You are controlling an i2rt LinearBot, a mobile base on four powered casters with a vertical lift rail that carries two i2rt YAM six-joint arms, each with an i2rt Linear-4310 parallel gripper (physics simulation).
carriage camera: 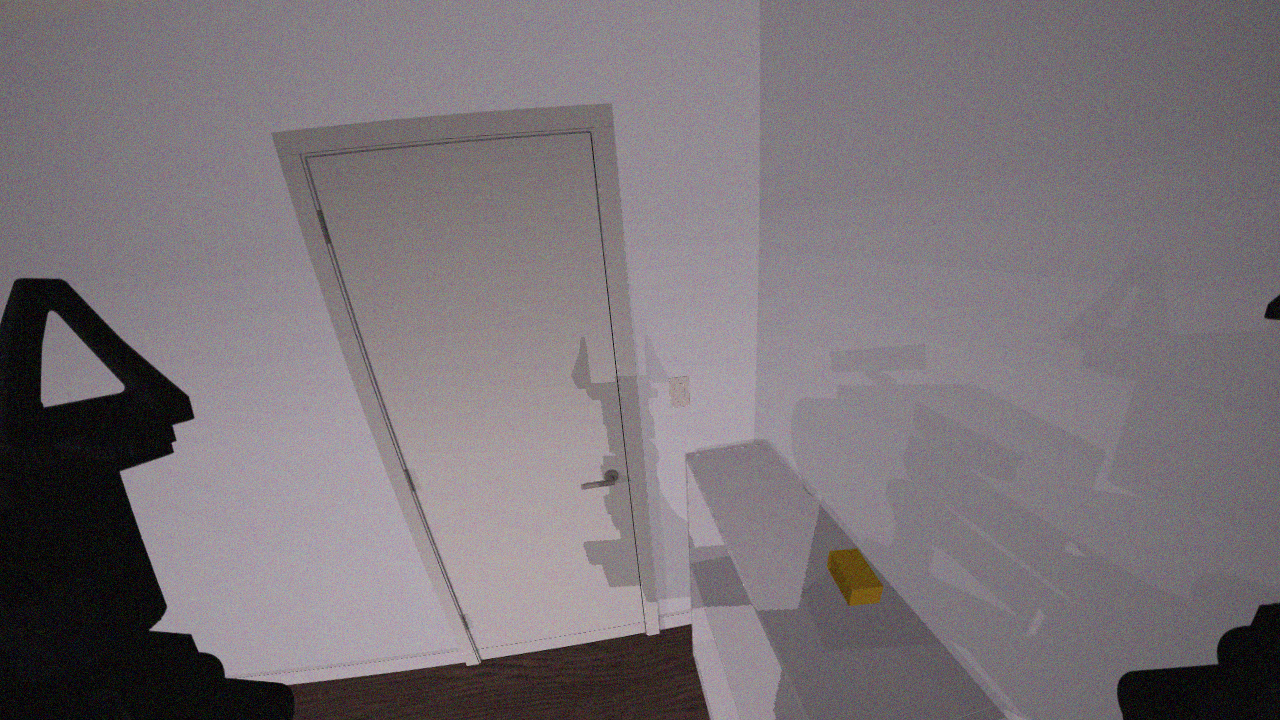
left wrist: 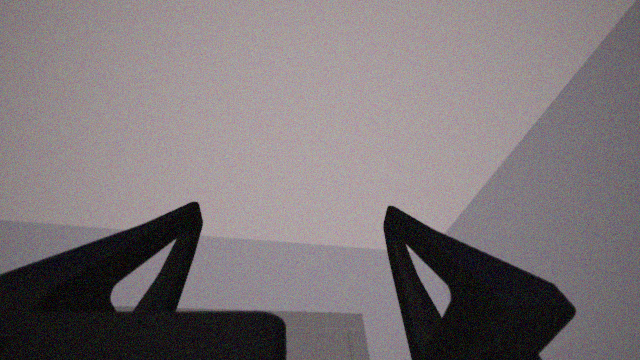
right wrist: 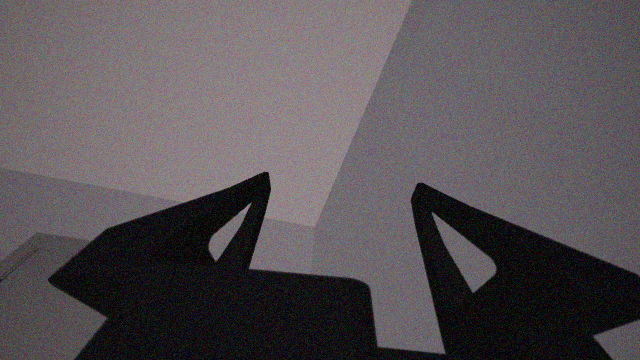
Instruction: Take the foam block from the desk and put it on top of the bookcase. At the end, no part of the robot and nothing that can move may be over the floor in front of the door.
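Frame: origin at the left arm's base, x ahead, y left, z up, level; metres.
Seen in the pictures: left gripper, between the fingertips: (left wrist: 295, 213); right gripper, between the fingertips: (right wrist: 340, 185).
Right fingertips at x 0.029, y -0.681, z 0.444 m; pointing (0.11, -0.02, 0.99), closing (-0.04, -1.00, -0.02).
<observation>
Offsets run from my right fingertips to a thing's middle. "pt": to the spot under its first point. Level surfaces: height alone.
The yellow foam block {dz -0.692, dx +0.402, dy -0.014 m} (carriage camera: 854, 577) lies flat on top of the pale bookcase (carriage camera: 760, 537), near the wall side, in the carriage view. Neither gripper touches it. My left gripper (left wrist: 295, 213) is open and empty, with the ceiling and wall beyond its fingers. One of its fingers shows at the left of the carriage view. My right gripper (right wrist: 340, 185) is open and empty, facing the ceiling corner. Dark parts of the right arm show at the right edge of the carriage view. The desk does not show.
The closed door (carriage camera: 465, 358) with its lever handle {pt dz -0.864, dx +0.969, dy +0.606 m} (carriage camera: 599, 480) is left of the bookcase. Dark wooden floor {dz -1.774 m} (carriage camera: 554, 676) shows below it. The right wall runs along the bookcase. The door frame also shows low in the left wrist view (left wrist: 325, 320).
</observation>
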